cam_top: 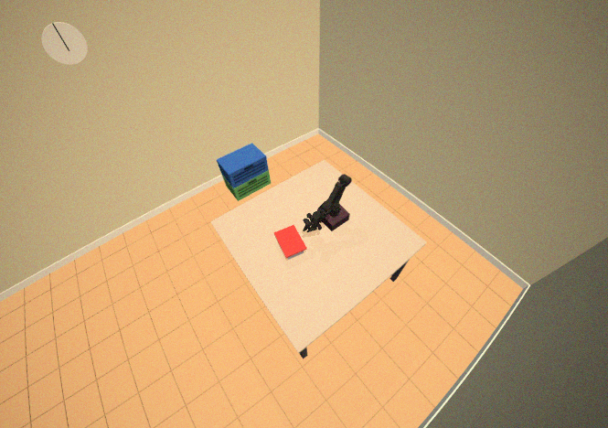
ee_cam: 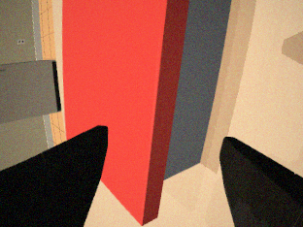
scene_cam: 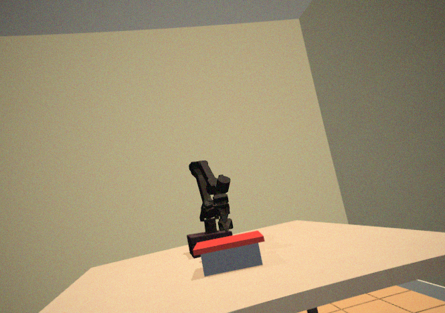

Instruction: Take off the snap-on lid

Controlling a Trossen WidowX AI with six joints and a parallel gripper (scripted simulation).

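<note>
Right now the red lid is 13 cm ahead of my gripper tip, 4 cm below it and 3 cm to the right of it. Round my gripper tip: grey-blue box: 13 cm ahead, 8 cm below, 3 cm to the right.
</note>
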